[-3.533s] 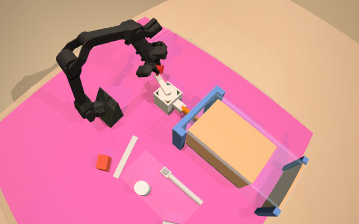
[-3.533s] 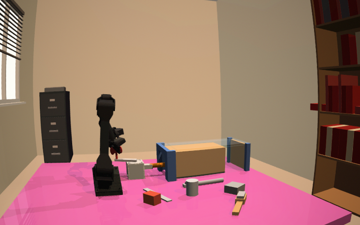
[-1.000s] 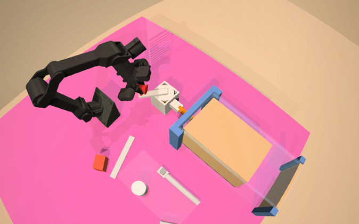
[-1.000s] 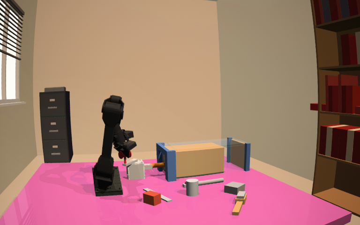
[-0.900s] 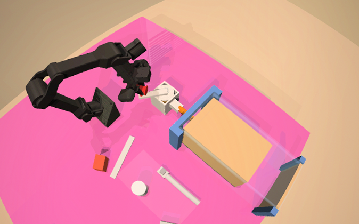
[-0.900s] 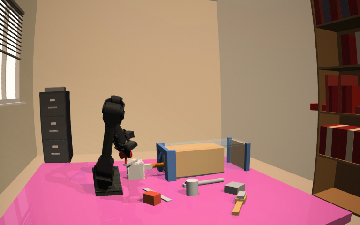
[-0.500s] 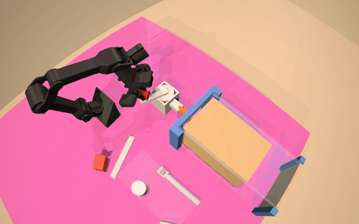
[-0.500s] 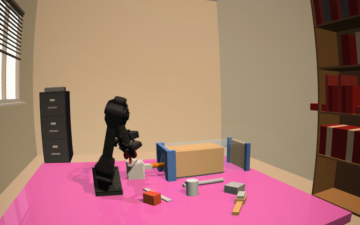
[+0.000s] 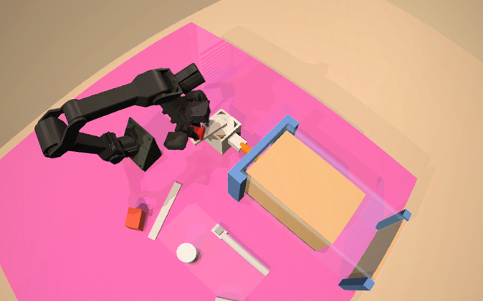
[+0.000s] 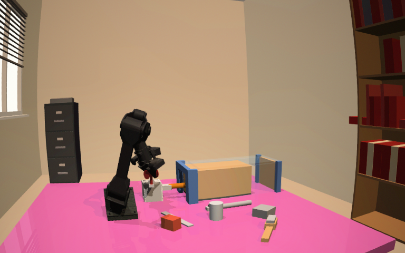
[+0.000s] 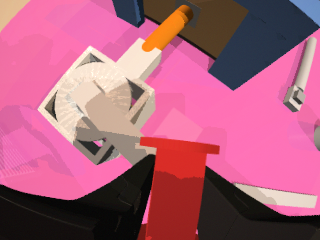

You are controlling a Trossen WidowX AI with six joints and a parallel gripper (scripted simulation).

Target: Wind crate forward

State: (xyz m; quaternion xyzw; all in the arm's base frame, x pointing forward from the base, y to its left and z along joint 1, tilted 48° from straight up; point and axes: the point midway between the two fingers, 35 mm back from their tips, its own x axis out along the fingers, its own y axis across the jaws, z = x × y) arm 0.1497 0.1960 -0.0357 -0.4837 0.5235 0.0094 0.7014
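Now: gripper tip 3 cm to the right of the winch handle, 3 cm above it and 1 cm past it. From my gripper tip the other things lie so: blue steel frame 15 cm ahead, 10 cm to the left, 2 cm below; then winch 10 cm below, 8 cm to the left, 2 cm behind; then red knob 1 cm to the right, 1 cm behind.
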